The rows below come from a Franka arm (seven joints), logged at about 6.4 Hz.
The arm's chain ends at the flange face. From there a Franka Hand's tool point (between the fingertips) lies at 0.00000 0.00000 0.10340 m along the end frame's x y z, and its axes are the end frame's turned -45 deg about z.
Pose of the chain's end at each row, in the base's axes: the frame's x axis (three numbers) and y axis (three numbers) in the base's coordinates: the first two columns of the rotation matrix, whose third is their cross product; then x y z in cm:
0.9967, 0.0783, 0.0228, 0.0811, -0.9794, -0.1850, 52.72, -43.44, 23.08
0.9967, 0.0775, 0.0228, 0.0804, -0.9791, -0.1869, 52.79, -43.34, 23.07
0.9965, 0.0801, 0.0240, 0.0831, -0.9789, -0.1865, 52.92, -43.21, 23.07
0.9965, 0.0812, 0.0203, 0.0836, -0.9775, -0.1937, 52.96, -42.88, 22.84
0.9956, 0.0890, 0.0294, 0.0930, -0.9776, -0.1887, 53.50, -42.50, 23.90
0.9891, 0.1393, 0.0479, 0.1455, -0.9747, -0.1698, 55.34, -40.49, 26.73
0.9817, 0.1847, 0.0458, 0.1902, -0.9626, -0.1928, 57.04, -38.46, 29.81
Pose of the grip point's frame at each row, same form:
0.6474, 0.7479, 0.1469, 0.7621, -0.6372, -0.1147, 52.80, -41.51, 12.92
0.6479, 0.7471, 0.1483, 0.7616, -0.6375, -0.1160, 52.87, -41.39, 12.92
0.6459, 0.7488, 0.1488, 0.7634, -0.6355, -0.1149, 53.01, -41.27, 12.91
0.6455, 0.7486, 0.1513, 0.7637, -0.6338, -0.1226, 53.00, -40.87, 12.70
0.6382, 0.7542, 0.1542, 0.7698, -0.6283, -0.1126, 53.62, -40.53, 13.75
0.5965, 0.7877, 0.1539, 0.8023, -0.5907, -0.0862, 55.58, -38.68, 16.55
0.5597, 0.8113, 0.1687, 0.8287, -0.5501, -0.1039, 57.13, -36.41, 19.68

